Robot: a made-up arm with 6 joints.
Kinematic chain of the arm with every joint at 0, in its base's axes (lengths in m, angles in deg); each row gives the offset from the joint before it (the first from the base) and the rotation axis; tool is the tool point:
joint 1: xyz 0 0 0.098 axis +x
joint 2: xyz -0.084 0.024 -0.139 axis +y
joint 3: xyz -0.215 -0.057 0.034 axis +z
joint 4: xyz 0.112 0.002 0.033 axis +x
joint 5: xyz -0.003 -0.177 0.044 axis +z
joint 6: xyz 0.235 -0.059 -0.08 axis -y
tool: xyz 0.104 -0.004 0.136
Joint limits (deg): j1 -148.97..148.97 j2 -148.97..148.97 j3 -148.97..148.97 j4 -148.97..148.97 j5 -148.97..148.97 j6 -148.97..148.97
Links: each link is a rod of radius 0.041 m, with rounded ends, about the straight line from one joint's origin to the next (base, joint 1, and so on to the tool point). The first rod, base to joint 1, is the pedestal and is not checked.
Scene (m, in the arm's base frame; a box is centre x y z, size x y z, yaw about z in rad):
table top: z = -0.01
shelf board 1: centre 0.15 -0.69 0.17 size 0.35 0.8 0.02 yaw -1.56
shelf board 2: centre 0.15 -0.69 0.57 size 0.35 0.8 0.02 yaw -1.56
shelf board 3: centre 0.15 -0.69 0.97 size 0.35 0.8 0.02 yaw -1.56
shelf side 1: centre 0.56 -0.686 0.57 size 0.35 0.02 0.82 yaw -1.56
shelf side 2: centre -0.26 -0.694 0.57 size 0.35 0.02 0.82 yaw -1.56
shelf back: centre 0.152 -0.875 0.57 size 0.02 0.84 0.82 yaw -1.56
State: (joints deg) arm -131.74 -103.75 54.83 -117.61 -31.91 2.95
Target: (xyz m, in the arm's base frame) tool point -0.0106 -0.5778 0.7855
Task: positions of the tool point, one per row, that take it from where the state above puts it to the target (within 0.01 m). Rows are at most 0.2 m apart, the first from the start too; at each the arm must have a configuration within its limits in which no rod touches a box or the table.
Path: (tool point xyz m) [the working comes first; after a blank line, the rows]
Joints at the target: -148.97 -121.91 98.20 -136.28 -57.22 1.71
Straight joint move there: touches shelf board 2, shelf side 2.

1: -0.4432 -0.6198 0.2360
2: -0.4529 -0.5747 0.3842
3: -0.4201 -0.5019 0.5143
4: -0.3510 -0.4161 0.6094
5: -0.2591 -0.3333 0.6599
6: -0.1625 -0.2663 0.6654
7: -0.1919 -0.3096 0.6841
8: -0.1756 -0.3659 0.7092
9: -0.1106 -0.4045 0.7464
10: -0.0125 -0.4016 0.7855
11: -0.0063 -0.4575 0.7994
12: -0.0056 -0.5175 0.7997
13: -0.0106 -0.5778 0.7855

